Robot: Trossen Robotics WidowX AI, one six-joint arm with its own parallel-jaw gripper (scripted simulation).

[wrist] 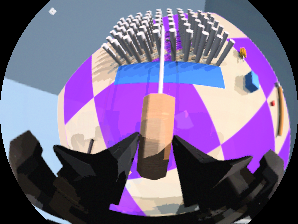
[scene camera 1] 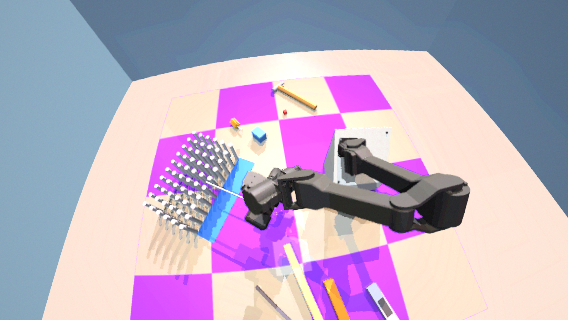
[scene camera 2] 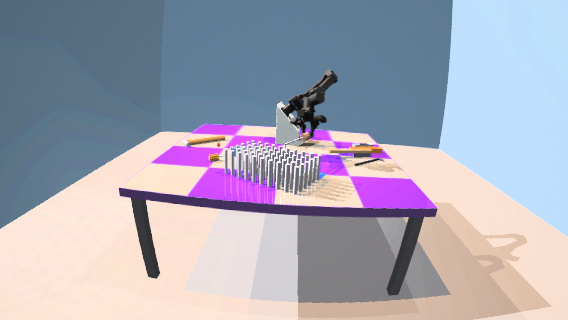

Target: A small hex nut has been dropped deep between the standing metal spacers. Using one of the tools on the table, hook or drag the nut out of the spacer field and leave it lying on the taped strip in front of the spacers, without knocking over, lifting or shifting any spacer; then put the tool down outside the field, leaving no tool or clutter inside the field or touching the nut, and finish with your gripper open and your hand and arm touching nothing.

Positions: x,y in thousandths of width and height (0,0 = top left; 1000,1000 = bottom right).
Scene:
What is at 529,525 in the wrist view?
A hook tool.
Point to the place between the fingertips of the gripper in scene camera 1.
457,642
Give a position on a blue taped strip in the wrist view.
At 589,319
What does the gripper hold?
A hook tool.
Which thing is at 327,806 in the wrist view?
The gripper.

